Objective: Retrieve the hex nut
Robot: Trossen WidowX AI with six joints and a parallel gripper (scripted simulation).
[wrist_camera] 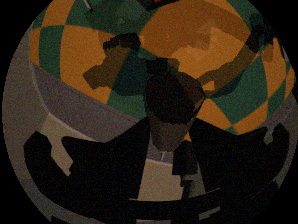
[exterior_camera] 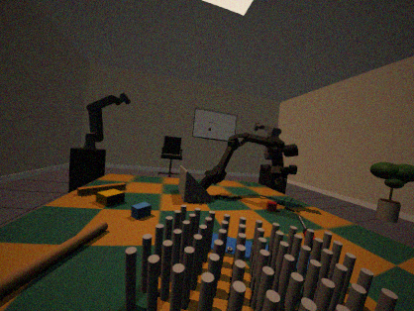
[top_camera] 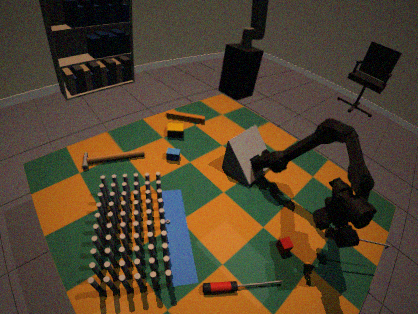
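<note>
Now: the thin hook tool 60 mm behind my gripper tip and 80 mm to the left of it. Round my gripper tip: blue taped strip 340 mm ahead, 410 mm to the right, 130 mm below; red cube 90 mm ahead, 120 mm to the right, 110 mm below; blue cube 120 mm ahead, 720 mm to the right, 110 mm below.
</note>
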